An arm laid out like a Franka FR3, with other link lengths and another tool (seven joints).
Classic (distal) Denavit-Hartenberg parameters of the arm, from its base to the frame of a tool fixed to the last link. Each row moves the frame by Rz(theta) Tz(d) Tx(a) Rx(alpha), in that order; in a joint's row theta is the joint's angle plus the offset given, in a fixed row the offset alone. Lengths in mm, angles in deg.
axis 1: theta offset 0; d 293.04; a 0; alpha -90
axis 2: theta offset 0; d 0; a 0; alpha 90
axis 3: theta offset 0; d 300.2; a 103.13; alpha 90
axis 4: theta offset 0; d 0; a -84.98; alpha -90
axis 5: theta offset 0; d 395.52; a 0; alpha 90
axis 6: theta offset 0; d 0; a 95.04; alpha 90
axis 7: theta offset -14.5; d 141.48; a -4.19; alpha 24
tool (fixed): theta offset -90; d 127.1; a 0; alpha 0
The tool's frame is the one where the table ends.
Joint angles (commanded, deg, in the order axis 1, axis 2, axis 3, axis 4, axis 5, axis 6, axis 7), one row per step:
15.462 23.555 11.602 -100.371 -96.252 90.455 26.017
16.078 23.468 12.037 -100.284 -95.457 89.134 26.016
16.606 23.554 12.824 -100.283 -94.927 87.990 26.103
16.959 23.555 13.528 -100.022 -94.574 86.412 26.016
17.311 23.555 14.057 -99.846 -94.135 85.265 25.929
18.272 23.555 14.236 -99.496 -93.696 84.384 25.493
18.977 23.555 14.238 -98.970 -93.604 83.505 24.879
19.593 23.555 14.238 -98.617 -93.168 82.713 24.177
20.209 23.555 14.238 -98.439 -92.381 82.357 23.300
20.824 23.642 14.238 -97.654 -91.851 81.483 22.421
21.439 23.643 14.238 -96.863 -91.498 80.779 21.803
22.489 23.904 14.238 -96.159 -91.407 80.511 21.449
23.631 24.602 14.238 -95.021 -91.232 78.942 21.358
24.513 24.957 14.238 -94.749 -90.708 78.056 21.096
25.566 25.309 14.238 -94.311 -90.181 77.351 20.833
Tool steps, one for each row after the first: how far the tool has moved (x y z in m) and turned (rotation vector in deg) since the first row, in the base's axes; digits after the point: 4 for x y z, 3 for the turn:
-0.0060 0.0078 0.0016 0.180 -0.148 -0.533
-0.0116 0.0191 0.0006 0.337 -0.135 -0.531
-0.0169 0.0260 0.0046 0.192 -0.473 -1.071
-0.0216 0.0323 0.0066 0.207 -0.588 -1.453
-0.0259 0.0429 0.0096 0.137 -0.506 -1.343
-0.0283 0.0488 0.0155 -0.222 -0.601 -1.487
-0.0320 0.0534 0.0185 -0.433 -0.270 -1.817
-0.0362 0.0591 0.0179 -0.385 0.666 -1.936
-0.0392 0.0639 0.0229 -0.429 0.935 -2.423
-0.0413 0.0694 0.0290 -0.340 0.855 -2.672
-0.0427 0.0816 0.0313 -0.260 0.824 -1.970
-0.0466 0.0911 0.0341 -0.458 0.358 -2.397
-0.0519 0.0985 0.0318 -0.601 0.787 -2.569
-0.0570 0.1086 0.0303 -0.571 1.137 -2.430

